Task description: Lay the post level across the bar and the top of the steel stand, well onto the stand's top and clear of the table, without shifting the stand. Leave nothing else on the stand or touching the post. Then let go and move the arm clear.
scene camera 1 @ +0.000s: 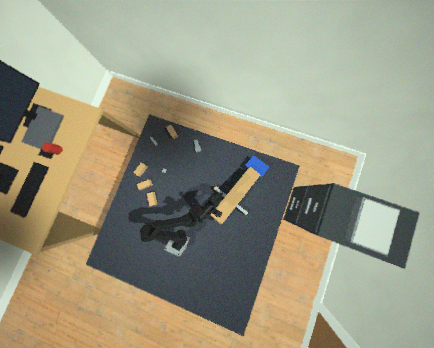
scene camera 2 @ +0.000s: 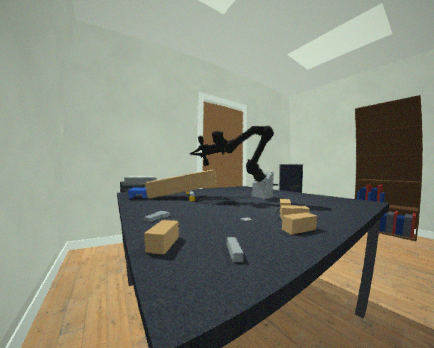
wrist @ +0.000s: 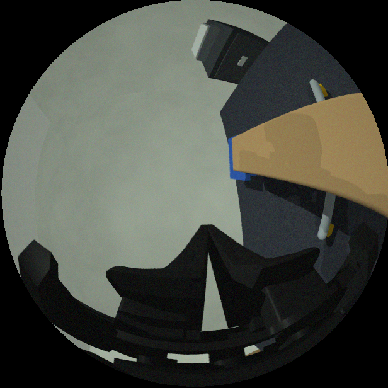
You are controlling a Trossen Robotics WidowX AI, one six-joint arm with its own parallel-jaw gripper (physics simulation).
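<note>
The post [scene camera 1: 237, 195] [scene camera 2: 181, 184] [wrist: 300, 140], a long wooden beam, lies tilted across the grey bar [scene camera 1: 242, 209] [wrist: 326, 215], which has yellow parts near its ends. The post's far end is low, close to table level, at a blue block [scene camera 1: 257, 166] [scene camera 2: 137, 193] [wrist: 240, 176], which seems to be the stand. I cannot tell whether that end rests on the block or only against it. Its other end is raised. My gripper [scene camera 1: 220, 198] [scene camera 2: 191, 153] [wrist: 206, 229] is shut and empty, in the air above the post, with a gap in the scene camera 2 view.
Wooden blocks [scene camera 1: 171, 131] [scene camera 2: 162, 237] [scene camera 2: 299, 223] and grey pieces [scene camera 1: 197, 145] [scene camera 2: 235, 249] [scene camera 2: 157, 216] lie apart from the post on the dark table [scene camera 1: 210, 285] [scene camera 2: 200, 295]. A dark cabinet [scene camera 1: 312, 205] [wrist: 225, 52] stands beyond the table edge.
</note>
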